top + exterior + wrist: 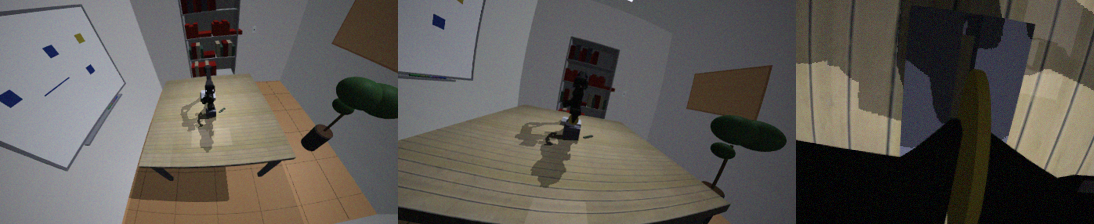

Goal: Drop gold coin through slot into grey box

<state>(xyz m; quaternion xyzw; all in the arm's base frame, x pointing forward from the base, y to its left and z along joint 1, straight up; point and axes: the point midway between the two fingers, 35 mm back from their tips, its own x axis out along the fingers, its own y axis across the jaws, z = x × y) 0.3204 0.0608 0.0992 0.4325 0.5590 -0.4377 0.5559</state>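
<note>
My gripper tip is 2 cm below the gold coin.
</note>
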